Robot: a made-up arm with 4 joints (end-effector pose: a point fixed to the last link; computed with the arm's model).
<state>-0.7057 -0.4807 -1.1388 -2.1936</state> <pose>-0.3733 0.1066 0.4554 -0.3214 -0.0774 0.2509 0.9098</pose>
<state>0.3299 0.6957 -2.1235 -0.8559</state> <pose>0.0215 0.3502 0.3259 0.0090 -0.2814 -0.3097 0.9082</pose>
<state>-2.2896 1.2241 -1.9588 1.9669</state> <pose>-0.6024 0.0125 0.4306 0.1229 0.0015 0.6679 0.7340</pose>
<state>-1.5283 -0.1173 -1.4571 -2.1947</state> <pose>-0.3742 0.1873 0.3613 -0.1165 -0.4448 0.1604 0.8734</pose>
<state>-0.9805 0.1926 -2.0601 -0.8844</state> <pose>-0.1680 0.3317 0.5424 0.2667 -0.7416 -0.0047 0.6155</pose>
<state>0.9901 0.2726 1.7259 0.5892</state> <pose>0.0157 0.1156 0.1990 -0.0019 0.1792 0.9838 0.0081</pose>
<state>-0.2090 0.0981 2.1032 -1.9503</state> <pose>-0.2650 0.2315 0.4647 0.9027 -0.1998 0.2926 0.2442</pose>
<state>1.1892 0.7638 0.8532 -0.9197</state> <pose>-0.0612 0.2192 0.3321 -0.6046 0.5162 0.6008 0.0836</pose>
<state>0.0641 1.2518 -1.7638 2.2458</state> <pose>0.1063 0.1841 0.7106 0.5343 0.7564 -0.0186 0.3770</pose>
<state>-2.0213 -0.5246 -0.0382 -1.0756</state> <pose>-0.2389 0.0454 0.4428 -0.5819 -0.7321 -0.3170 0.1579</pose>
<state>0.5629 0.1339 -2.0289 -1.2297</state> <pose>-0.1630 0.3183 0.3907 0.1486 0.0567 -0.0330 0.9867</pose>
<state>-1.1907 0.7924 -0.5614 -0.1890</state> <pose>-0.0874 0.1522 0.6403 -0.4379 -0.7076 -0.2818 0.4776</pose>
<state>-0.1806 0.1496 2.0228 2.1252</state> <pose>0.0023 0.1106 0.3113 0.1700 -0.0107 0.9758 0.1373</pose>
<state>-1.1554 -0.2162 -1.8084 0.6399</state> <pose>-0.2316 0.2631 0.7205 -0.2523 0.9587 0.0954 0.0907</pose>
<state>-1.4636 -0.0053 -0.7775 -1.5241</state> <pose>-0.2577 0.2113 0.4116 -0.2945 -0.6027 -0.1266 0.7308</pose>
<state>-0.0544 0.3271 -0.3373 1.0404</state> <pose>0.1593 0.2968 0.4818 -0.2951 -0.8090 0.4241 0.2805</pose>
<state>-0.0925 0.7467 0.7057 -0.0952</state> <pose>0.0034 0.1140 0.5082 -0.7406 -0.0141 0.4473 0.5013</pose>
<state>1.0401 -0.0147 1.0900 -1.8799</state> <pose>-0.1946 0.2345 0.4716 -0.8860 0.2828 0.3669 0.0207</pose>
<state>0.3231 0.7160 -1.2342 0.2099</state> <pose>0.1255 0.1981 0.2988 -0.4101 -0.5627 -0.0161 0.7176</pose>
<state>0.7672 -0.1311 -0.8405 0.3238</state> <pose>-0.0246 0.2573 0.2313 -0.0759 -0.5121 0.3658 0.7734</pose>
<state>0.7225 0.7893 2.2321 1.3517</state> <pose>-0.0275 0.0241 0.2478 0.2845 0.4036 0.8375 0.2342</pose>
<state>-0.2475 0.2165 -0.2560 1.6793</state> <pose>0.0830 0.4119 0.5891 0.1144 0.8799 -0.4545 0.0780</pose>
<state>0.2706 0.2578 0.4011 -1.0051</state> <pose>-0.1297 0.1645 0.4658 -0.7769 0.1170 0.3357 0.5197</pose>
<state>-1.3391 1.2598 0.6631 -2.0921</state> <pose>-0.2042 0.3739 0.7186 -0.2191 0.4764 -0.5314 0.6653</pose>
